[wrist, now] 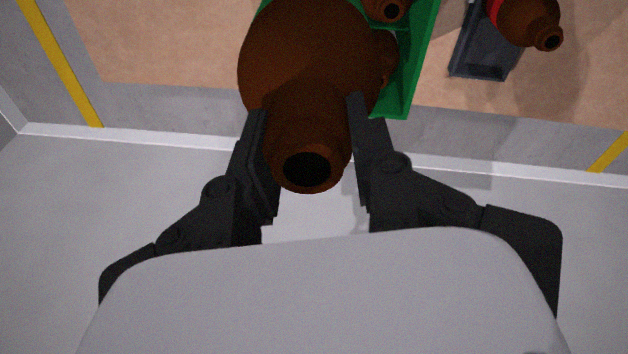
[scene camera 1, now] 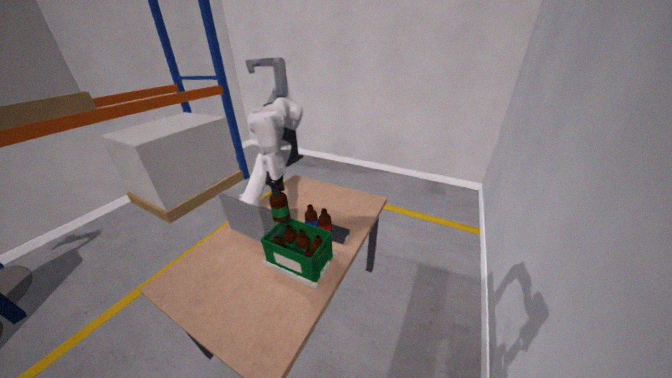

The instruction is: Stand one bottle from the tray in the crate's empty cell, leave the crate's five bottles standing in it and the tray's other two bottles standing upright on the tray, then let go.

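Pixels of known places: gripper, between the fingertips: (wrist: 312, 127) (scene camera 1: 278, 192); arm's base, origin of its link: (scene camera 1: 249, 203).
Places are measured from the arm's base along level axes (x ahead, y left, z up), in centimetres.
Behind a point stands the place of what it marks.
Observation:
My gripper (scene camera 1: 276, 189) @[z 25.4, x 38.1, y -11.3 cm] (wrist: 312, 127) @[z 25.4, x 38.1, y -11.3 cm] is shut on the neck of a brown bottle with a green label (scene camera 1: 280, 206) @[z 21.1, x 40.5, y -14.0 cm] (wrist: 310, 55) @[z 24.6, x 35.0, y -11.7 cm]. The bottle hangs upright in scene camera 1, its base near the back left rim of the green crate (scene camera 1: 324, 256) @[z -7.5, x 55.3, y -6.8 cm] (wrist: 421, 55) @[z 1.5, x 45.2, y 0.2 cm]; whether it is over a cell is unclear. It hides much of the crate in the wrist view. Several brown bottles stand in the crate; the empty cell cannot be made out. A blue-labelled bottle (scene camera 1: 311, 215) @[z -4.8, x 34.4, y 12.9 cm] and a red-labelled bottle (scene camera 1: 325, 218) @[z -4.3, x 43.1, y 13.9 cm] (wrist: 525, 20) @[z -4.0, x 40.8, y 13.4 cm] stand upright on the dark tray (scene camera 1: 343, 234) @[z -15.6, x 52.0, y 18.0 cm] (wrist: 482, 60) @[z -15.5, x 52.2, y 16.7 cm].
A grey upright panel (scene camera 1: 245, 216) @[z 0.1, x 7.5, y -9.7 cm] stands on the wooden table (scene camera 1: 215, 280) @[z -16.1, x 13.6, y -38.8 cm], left of and behind the crate. A blue and orange rack (scene camera 1: 215, 55) with a large pale box (scene camera 1: 185, 160) is at the left. Another grey arm (scene camera 1: 281, 77) shows behind mine.

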